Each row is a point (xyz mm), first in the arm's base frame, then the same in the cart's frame.
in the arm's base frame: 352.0 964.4 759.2
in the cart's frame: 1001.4 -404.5 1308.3
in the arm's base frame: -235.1 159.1 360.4
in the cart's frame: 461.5 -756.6 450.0
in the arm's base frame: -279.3 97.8 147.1
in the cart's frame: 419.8 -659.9 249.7
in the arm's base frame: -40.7 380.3 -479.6
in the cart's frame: 636.9 -17.2 -13.5
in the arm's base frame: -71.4 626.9 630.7
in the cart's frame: 598.4 -586.8 970.7
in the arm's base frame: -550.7 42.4 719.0
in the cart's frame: 155.8 -1100.0 624.5
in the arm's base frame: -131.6 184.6 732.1
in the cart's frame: 565.6 -983.8 745.1
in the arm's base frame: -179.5 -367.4 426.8
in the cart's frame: 549.2 -1186.3 146.0
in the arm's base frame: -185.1 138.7 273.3
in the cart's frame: 512.1 -710.4 373.8
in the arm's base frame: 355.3 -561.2 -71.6
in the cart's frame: 1091.6 -966.4 -333.0
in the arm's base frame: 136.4 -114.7 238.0
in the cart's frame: 848.1 -857.4 188.6
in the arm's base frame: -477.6 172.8 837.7
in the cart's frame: 221.7 -1080.6 802.6
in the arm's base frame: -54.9 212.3 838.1
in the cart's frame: 641.2 -1031.2 844.8
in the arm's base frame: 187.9 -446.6 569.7
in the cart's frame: 921.6 -1323.1 211.3
